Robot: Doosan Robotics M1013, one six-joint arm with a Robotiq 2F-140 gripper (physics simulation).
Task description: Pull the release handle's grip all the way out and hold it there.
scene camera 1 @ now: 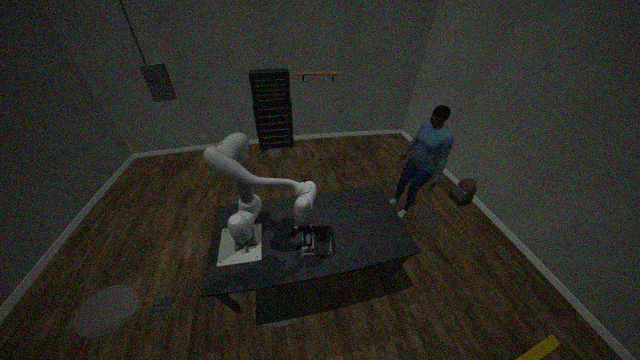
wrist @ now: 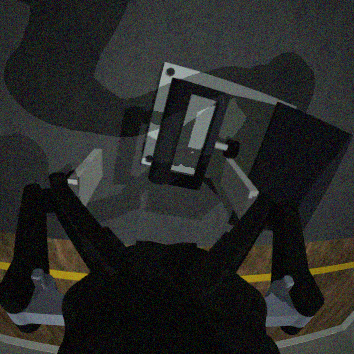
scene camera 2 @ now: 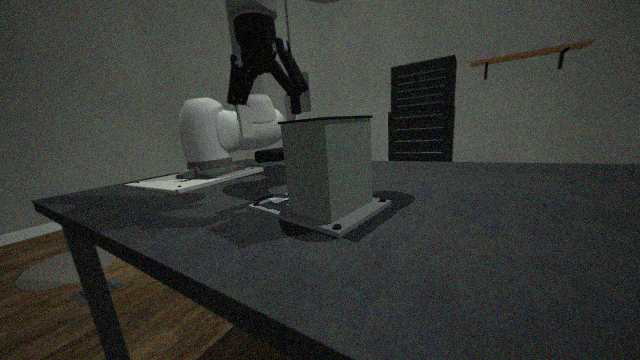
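The release handle's dark rectangular grip frame [wrist: 171, 131] stands on the left part of a light base plate [wrist: 187, 73] [scene camera 2: 357, 216]. A short rod with a black knob [wrist: 231, 148] lies between the frame and a tall grey box [scene camera 2: 325, 170] [wrist: 300, 155] with a dark top. In the scene camera 2 view the box hides the frame. My gripper [wrist: 163, 166] [scene camera 2: 268, 106] is open and empty, pointing down from above. In the wrist view the frame's lower end shows between the fingertips, and the right finger is beside the box. How far out the grip stands is unclear.
The dark table [scene camera 1: 367, 220] [scene camera 2: 475, 250] carries the arm's white mounting plate [scene camera 1: 250, 257] [scene camera 2: 155, 184] left of the device. A person in blue [scene camera 1: 431, 145] stands beyond the table's right end. A dark cabinet [scene camera 1: 272, 107] [scene camera 2: 422, 110] stands behind.
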